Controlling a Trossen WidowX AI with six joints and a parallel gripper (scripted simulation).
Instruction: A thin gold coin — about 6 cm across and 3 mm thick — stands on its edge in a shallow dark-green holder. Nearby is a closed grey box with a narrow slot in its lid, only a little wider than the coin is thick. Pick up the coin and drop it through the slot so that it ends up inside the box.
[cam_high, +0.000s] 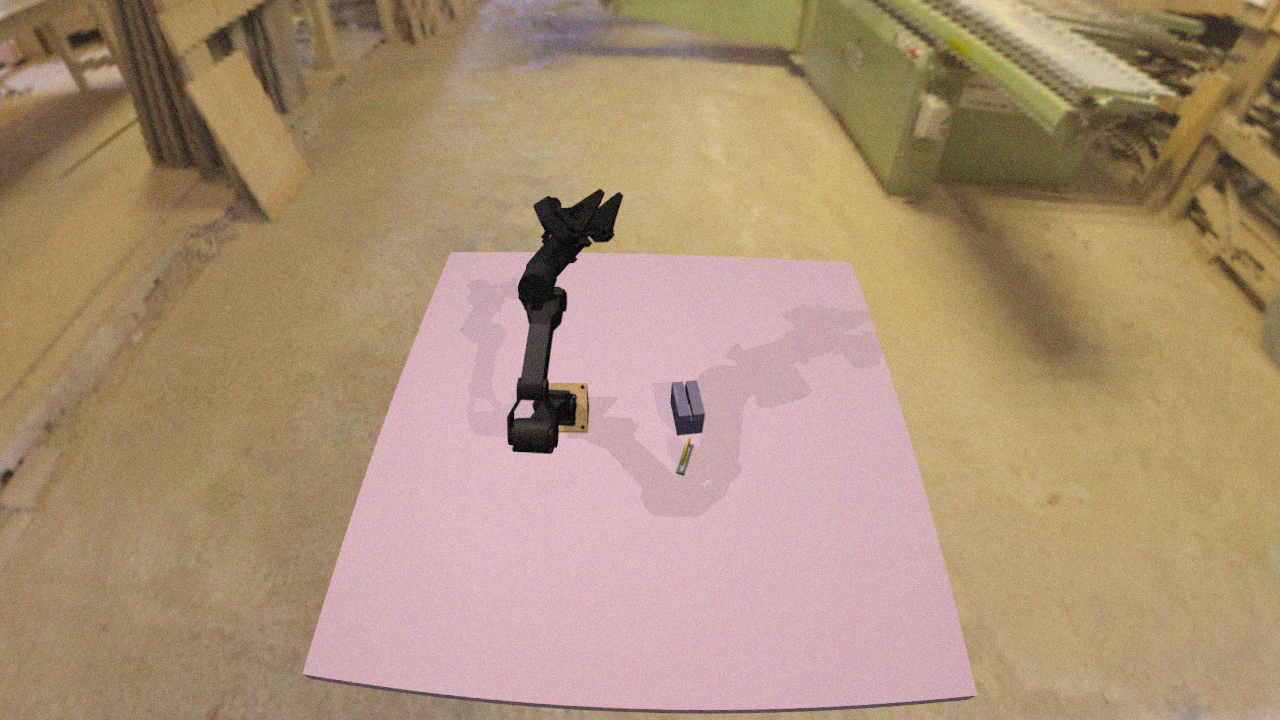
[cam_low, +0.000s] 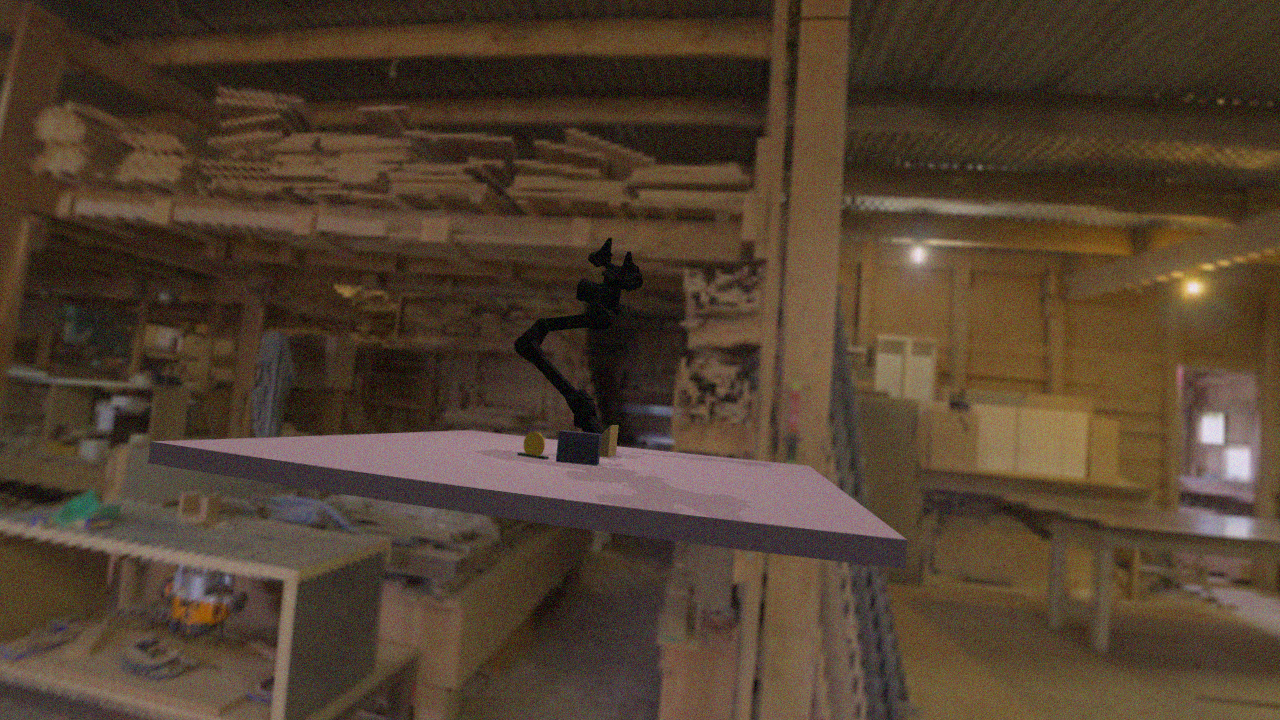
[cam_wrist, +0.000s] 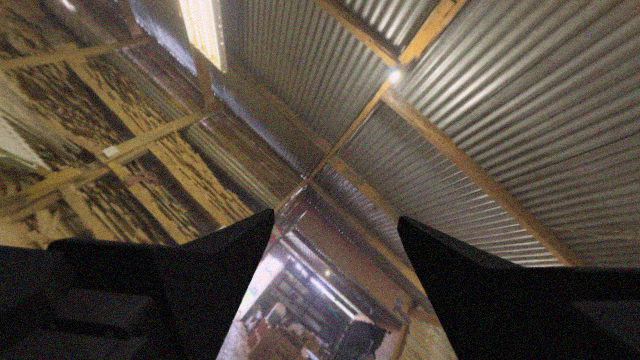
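Right now my gripper tip is 170 mm short of the gold coin, 120 mm to the left of it and 570 mm above it.
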